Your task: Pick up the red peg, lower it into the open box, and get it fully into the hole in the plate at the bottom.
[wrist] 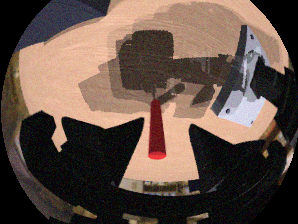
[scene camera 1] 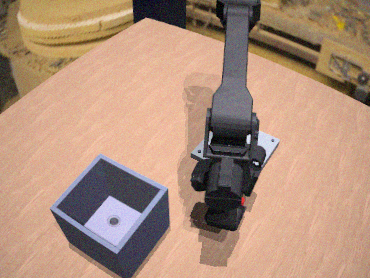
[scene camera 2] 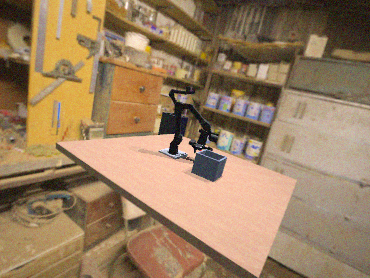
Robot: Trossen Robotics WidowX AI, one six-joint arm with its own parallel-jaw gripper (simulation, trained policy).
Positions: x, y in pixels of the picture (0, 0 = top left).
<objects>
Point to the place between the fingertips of my gripper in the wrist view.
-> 167, 124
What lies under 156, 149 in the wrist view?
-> A red peg.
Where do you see a blue-grey box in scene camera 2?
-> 207, 164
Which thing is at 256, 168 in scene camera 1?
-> My gripper.
</objects>
